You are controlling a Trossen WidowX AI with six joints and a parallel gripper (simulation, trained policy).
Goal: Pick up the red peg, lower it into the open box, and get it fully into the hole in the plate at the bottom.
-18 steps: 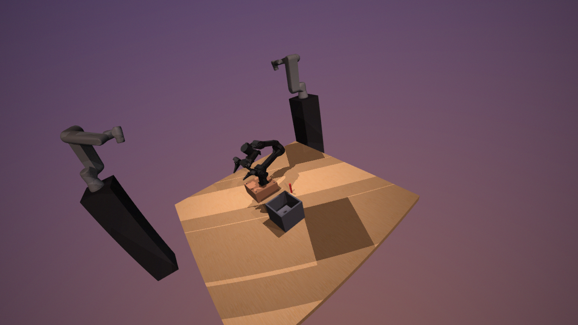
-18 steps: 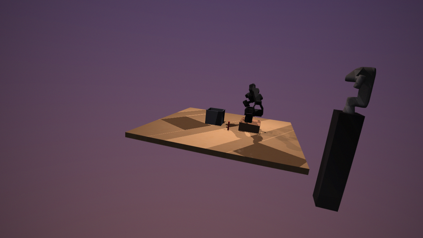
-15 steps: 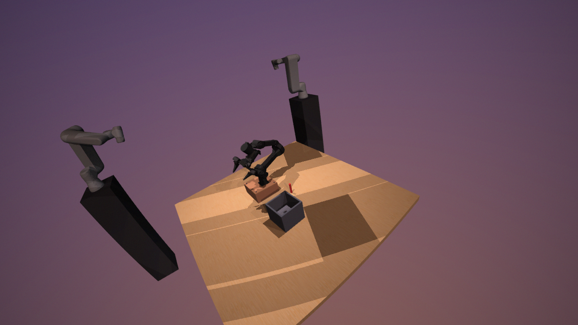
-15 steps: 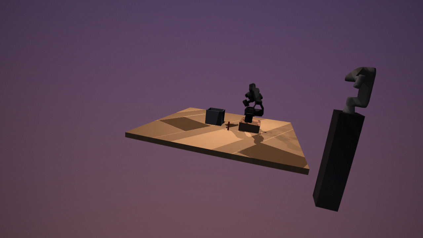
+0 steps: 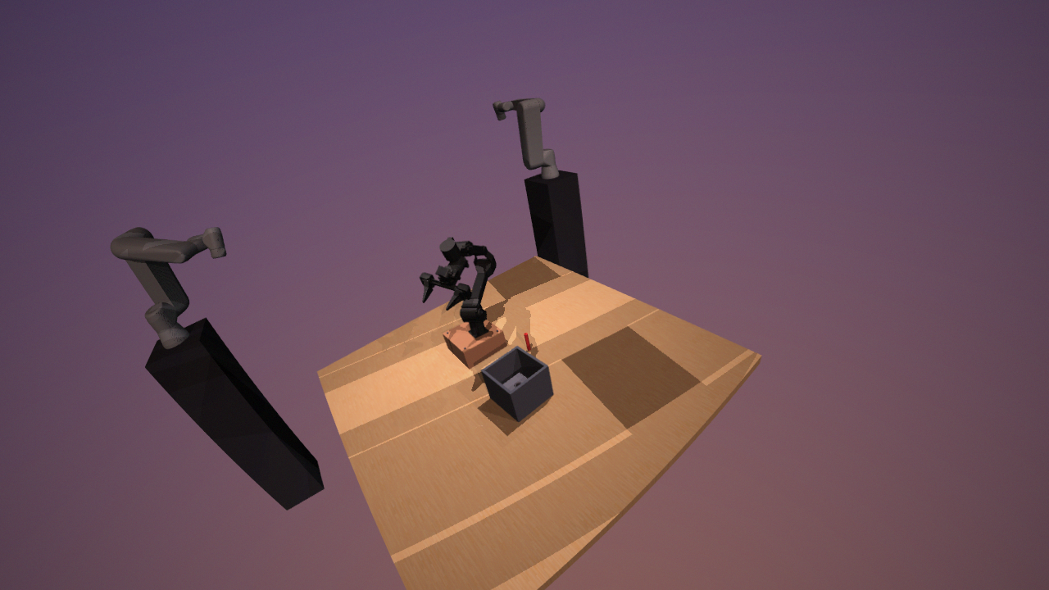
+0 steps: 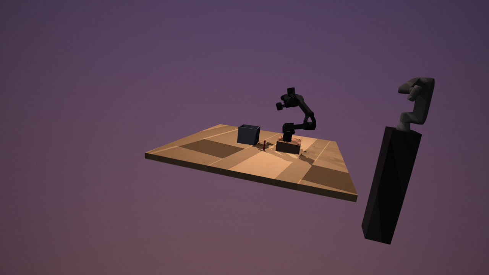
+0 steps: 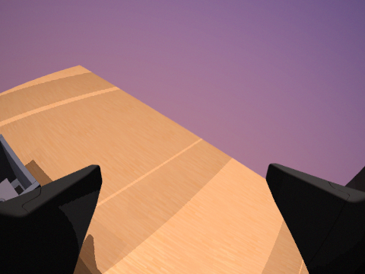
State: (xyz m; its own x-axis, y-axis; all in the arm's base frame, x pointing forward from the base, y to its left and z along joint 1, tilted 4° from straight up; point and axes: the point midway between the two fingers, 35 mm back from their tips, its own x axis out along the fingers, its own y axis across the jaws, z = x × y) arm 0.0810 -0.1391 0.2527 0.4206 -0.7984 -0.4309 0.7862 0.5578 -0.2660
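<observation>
Now: the red peg 70 mm ahead of my gripper tip, 280 mm to the left of it and 290 mm below it. Also, from my gripper tip: grey plate: 250 mm ahead, 110 mm to the left, 280 mm below.
</observation>
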